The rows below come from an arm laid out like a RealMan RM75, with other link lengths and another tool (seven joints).
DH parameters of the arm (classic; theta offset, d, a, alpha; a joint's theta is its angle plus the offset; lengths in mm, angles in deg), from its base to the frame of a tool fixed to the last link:
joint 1: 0 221.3 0 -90
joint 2: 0 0 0 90
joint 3: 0 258.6 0 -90
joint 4: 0 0 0 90
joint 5: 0 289.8 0 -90
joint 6: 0 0 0 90
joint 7: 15 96.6 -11.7 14.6
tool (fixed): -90 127.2 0 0
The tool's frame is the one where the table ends.
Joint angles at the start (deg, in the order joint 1, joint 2, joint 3, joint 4, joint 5, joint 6, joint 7):
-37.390, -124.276, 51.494, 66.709, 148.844, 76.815, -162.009
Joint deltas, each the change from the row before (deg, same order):
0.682, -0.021, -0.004, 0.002, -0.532, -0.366, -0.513
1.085, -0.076, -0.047, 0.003, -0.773, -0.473, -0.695
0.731, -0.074, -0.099, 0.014, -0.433, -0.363, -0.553
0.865, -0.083, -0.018, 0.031, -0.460, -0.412, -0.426
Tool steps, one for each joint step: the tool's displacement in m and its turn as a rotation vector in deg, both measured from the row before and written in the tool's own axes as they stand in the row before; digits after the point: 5 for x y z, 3 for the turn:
0.00251, -0.00387, 0.00088, 0.006, -0.056, -1.275
0.00394, -0.00666, 0.00142, 0.098, -0.114, -1.914
0.00324, -0.00450, 0.00088, 0.062, 0.015, -1.417
0.00375, -0.00519, 0.00107, 0.065, 0.059, -1.337

